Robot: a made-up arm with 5 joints.
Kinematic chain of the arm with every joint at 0, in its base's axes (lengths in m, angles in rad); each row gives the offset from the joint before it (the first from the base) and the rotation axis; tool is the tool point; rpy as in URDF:
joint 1: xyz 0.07 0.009 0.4 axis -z
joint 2: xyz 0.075 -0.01 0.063 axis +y
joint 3: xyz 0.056 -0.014 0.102 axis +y
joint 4: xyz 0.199 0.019 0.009 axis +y
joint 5: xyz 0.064 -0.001 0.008 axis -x
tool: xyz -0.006 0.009 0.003 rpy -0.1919 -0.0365 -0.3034
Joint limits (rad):
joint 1: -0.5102..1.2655
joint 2: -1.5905..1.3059
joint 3: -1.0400..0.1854
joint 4: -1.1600..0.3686
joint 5: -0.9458..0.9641
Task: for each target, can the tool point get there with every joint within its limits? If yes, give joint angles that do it. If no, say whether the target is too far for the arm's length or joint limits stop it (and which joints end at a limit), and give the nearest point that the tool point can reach.
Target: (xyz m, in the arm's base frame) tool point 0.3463 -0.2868 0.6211
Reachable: yes | joints 0.8266 0.3132 -0.5576 -0.0496 0.6668
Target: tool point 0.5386 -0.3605 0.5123
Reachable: no: too far | nearest point 0.4229 -0.2692 0.4984 | short by 0.148 m
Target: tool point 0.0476 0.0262 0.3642
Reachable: no: joint limits stop it (at a limit: joint 1, joint 2, joint 3, joint 4, joint 5) | nearest point 0.2425 0.1074 0.1817 | short by 0.279 m
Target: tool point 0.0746 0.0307 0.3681
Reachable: no: joint limits stop it (at a limit: joint 1, joint 2, joint 3, joint 4, joint 5) | nearest point 0.2425 0.1074 0.1817 | short by 0.262 m
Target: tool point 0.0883 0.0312 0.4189
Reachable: no: joint limits stop it (at a limit: joint 1, joint 2, joint 3, joint 4, joint 5) | nearest point -0.0057 0.2388 0.5578 | short by 0.267 m
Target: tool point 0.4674 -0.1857 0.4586
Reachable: yes | joints 0.4634 0.8297 -0.6065 -0.1513 0.3719
